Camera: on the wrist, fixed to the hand. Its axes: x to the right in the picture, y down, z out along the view.
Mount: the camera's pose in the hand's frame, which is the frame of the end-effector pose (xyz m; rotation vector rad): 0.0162 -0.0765 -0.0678 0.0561 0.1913 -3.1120
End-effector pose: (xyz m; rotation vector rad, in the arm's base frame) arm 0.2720 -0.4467 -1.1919 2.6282 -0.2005 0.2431
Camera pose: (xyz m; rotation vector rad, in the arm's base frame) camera 0.2927 -0.3489 -1.1650 0.2496 2.9224 -0.5473
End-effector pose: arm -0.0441 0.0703 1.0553 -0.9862 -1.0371 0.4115
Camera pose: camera 0.0109 0.0085 1.1176 1.2845 -1.1124 -2.0627
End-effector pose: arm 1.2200 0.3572 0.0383 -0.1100 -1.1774 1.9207
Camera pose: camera 1.2891 0.4296 0.0648 0.9229 -0.0199 -0.8852
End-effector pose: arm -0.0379 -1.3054 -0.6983 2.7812 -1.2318 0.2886
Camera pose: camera 0.0201 -1.2553 -0.6288 1.2024 2.6769 0.0624
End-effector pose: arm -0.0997 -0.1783 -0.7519 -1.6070 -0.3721 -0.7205
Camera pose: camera -0.1508 -0.2334 -0.6807 -0.4923 1.7862 1.7773
